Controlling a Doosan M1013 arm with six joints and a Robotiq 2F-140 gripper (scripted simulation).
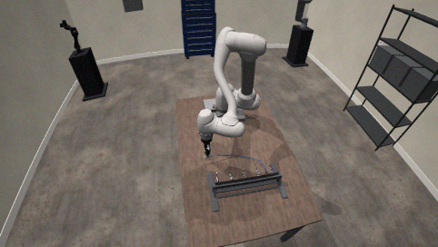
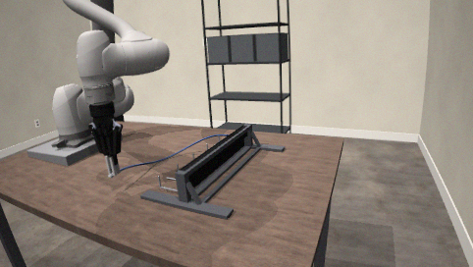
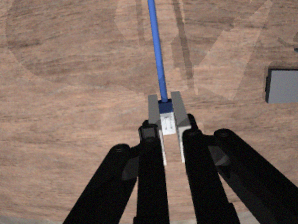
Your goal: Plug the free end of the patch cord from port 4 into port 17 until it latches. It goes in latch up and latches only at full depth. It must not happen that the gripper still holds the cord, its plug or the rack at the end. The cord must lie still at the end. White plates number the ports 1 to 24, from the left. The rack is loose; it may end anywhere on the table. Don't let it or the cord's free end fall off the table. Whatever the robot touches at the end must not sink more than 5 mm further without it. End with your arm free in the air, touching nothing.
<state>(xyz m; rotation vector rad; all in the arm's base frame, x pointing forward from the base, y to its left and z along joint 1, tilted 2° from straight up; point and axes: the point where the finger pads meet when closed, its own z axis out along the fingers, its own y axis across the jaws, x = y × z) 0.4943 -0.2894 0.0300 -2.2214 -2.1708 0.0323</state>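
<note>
Now: hand 3 cm above the plug and 1 cm to the left of it.
</note>
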